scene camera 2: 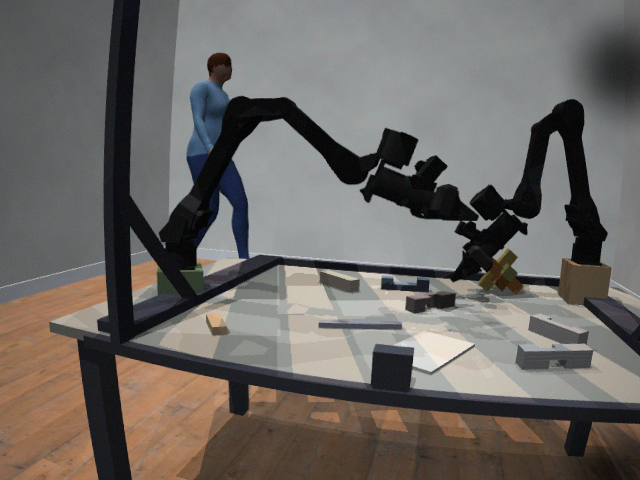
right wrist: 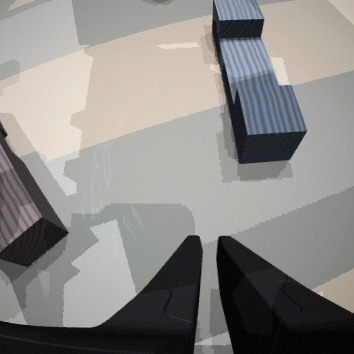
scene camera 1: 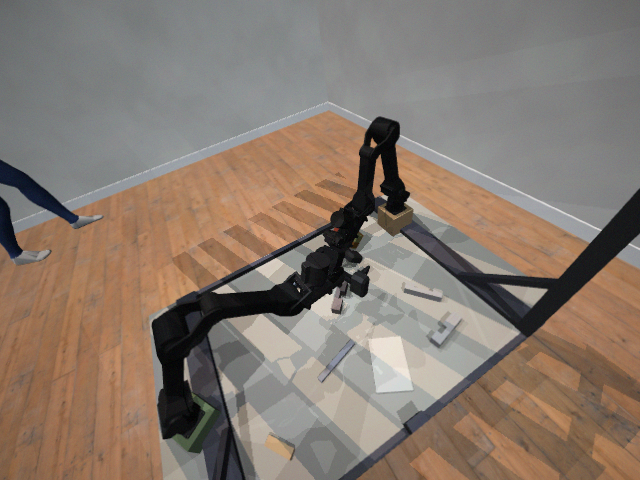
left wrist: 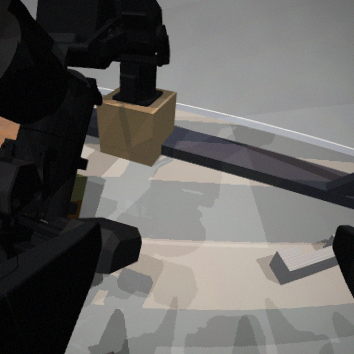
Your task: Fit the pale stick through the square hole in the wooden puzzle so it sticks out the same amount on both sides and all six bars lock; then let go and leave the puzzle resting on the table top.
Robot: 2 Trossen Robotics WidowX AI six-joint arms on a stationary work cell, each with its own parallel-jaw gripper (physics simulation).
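Where they show: left gripper, fingertip midpoint: (scene camera 2: pixel 469 217) (scene camera 1: pixel 356 260) (left wrist: pixel 221 236); right gripper, fingertip midpoint: (scene camera 2: pixel 451 280) (right wrist: pixel 207 246); left arm's base, origin of the base link: (scene camera 2: pixel 179 267) (scene camera 1: pixel 188 419); right arm's base, origin of the base link: (scene camera 2: pixel 586 262) (scene camera 1: pixel 395 208) (left wrist: pixel 137 95).
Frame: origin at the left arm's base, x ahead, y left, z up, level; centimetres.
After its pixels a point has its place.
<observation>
The wooden puzzle (scene camera 1: pixel 356 239) {y -17.5, x 74.2, z 0.2 cm} (scene camera 2: pixel 507 272) {y -17.8, x 74.4, z 0.0 cm}, a cross of yellow, green and orange bars, stands tilted on the table top at the back right of scene camera 2, partly hidden by the right gripper. I cannot tell whether a pale stick sits in its square hole. My right gripper (scene camera 2: pixel 455 277) {y -12.4, x 61.4, z -2.4 cm} (right wrist: pixel 207 246) {y -12.4, x 61.4, z -2.4 cm} is shut with nothing between its fingers, low over the table to the puzzle's left in scene camera 2. My left gripper (left wrist: pixel 221 236) {y -26.0, x 55.0, z 13.7 cm} is wide open and empty, higher up and left of the right gripper in scene camera 2.
A dark blue notched bar (scene camera 2: pixel 405 284) {y -4.8, x 53.1, z -4.7 cm} (right wrist: pixel 267 107) {y -6.1, x 57.3, z -3.2 cm}, a pinkish bar (scene camera 1: pixel 337 302) {y -21.0, x 47.9, z -3.2 cm} (right wrist: pixel 25 215) {y -18.6, x 56.1, z -3.2 cm}, a beige bar (scene camera 2: pixel 339 281) {y -0.4, x 37.5, z -4.3 cm}, two grey bars (scene camera 1: pixel 422 293) {y -45.8, x 62.0, z -3.7 cm} (scene camera 1: pixel 446 330) {y -54.9, x 51.8, z -3.2 cm}, a thin strip (scene camera 1: pixel 336 361) {y -28.3, x 30.8, z -5.2 cm}, a tan block (scene camera 1: pixel 279 446) {y -23.9, x 6.1, z -4.7 cm} and a white plate (scene camera 1: pixel 391 364) {y -43.1, x 36.8, z -5.7 cm} lie on the table.
</observation>
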